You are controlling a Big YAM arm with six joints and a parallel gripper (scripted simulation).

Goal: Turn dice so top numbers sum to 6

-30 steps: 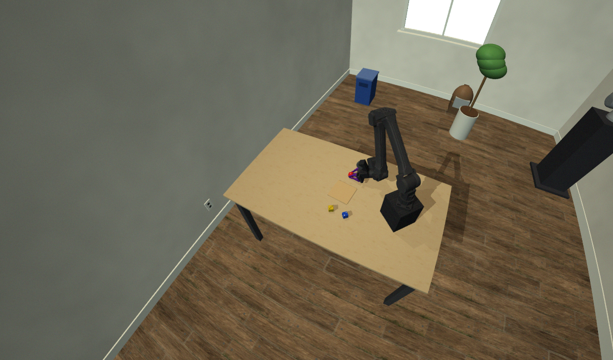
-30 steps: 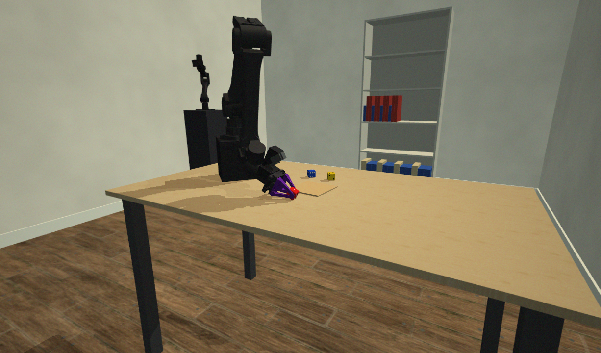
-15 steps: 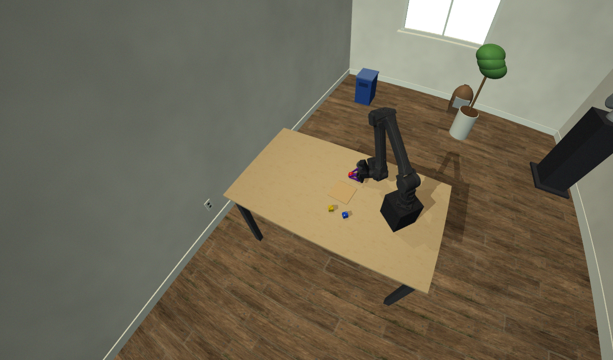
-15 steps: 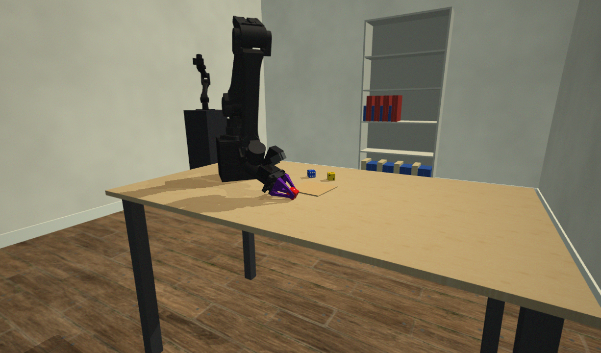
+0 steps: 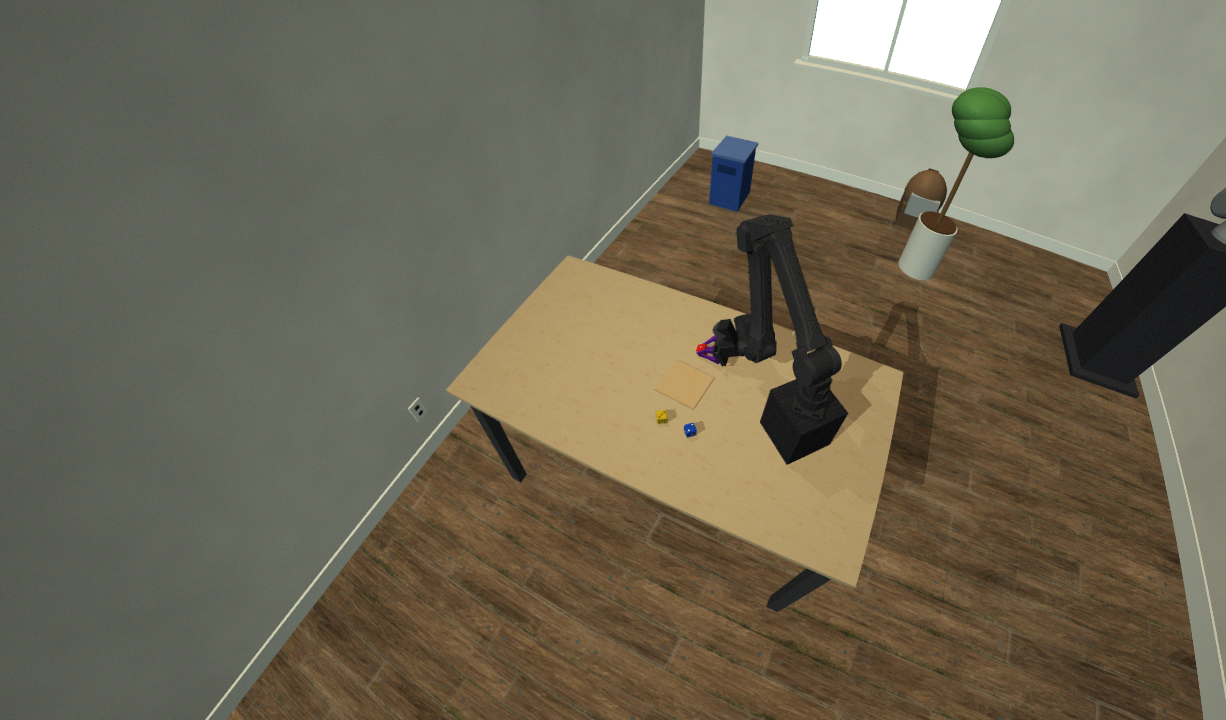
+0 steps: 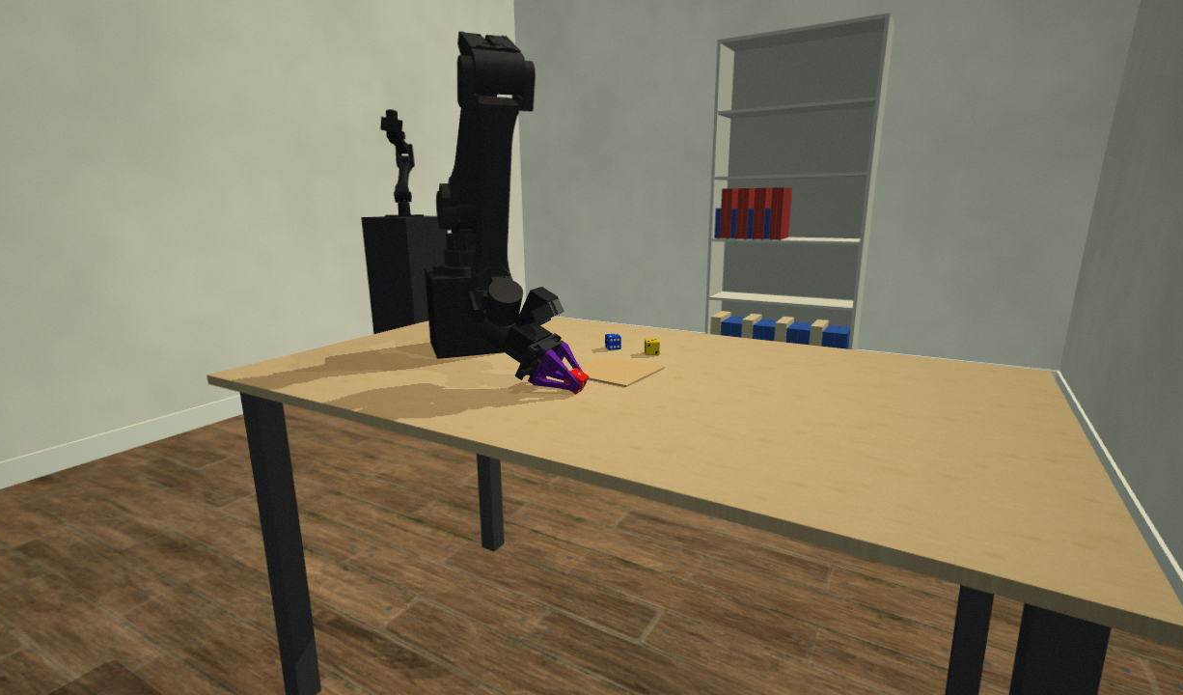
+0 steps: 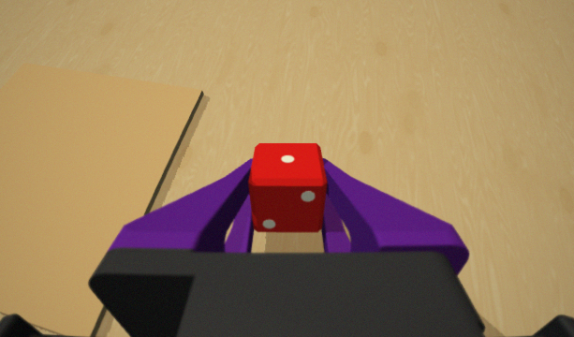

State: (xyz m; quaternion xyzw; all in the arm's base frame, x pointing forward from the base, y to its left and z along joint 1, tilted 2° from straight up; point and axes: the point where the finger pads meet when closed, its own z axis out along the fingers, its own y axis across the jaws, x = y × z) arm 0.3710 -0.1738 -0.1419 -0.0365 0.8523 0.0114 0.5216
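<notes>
Right now the red die is right at my hand. Also, from my hand: blue die (7 cm behind, 30 cm to the left); yellow die (2 cm ahead, 29 cm to the left); tan mat (14 cm to the left, 1 cm below).
</notes>
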